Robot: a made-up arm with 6 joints.
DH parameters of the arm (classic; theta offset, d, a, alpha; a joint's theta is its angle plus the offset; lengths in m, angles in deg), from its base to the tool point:
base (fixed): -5.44 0 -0.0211 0
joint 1: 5.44 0.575 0.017 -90
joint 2: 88.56 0 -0.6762 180
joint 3: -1.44 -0.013 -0.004 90
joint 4: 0 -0.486 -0.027 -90
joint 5: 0 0.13 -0.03 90
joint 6: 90 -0.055 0.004 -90
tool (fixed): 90 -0.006 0 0
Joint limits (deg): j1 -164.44..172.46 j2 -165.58..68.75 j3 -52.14..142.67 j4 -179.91..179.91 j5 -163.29..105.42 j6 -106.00..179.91
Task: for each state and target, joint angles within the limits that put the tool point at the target. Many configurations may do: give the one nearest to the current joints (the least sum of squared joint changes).
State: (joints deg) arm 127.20 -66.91 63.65 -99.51 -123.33 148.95
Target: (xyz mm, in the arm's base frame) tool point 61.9 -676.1 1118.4
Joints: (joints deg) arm 103.04 -84.20 22.20 -99.24 -130.79 148.53
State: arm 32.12 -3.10 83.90 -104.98 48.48 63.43
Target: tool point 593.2 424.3 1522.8
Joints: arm 36.61 30.91 89.71 -107.14 36.52 62.56
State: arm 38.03 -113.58 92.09 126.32 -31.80 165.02
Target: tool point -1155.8 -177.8 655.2
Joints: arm 15.65 -102.11 46.08 138.41 -25.24 165.52
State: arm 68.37 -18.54 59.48 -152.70 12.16 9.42
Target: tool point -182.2 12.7 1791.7
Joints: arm 52.20 -7.04 91.31 -166.78 -5.68 11.34
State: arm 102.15 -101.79 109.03 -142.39 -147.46 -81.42
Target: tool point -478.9 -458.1 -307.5
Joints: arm 56.94 -130.53 125.12 -149.50 -146.56 -81.47
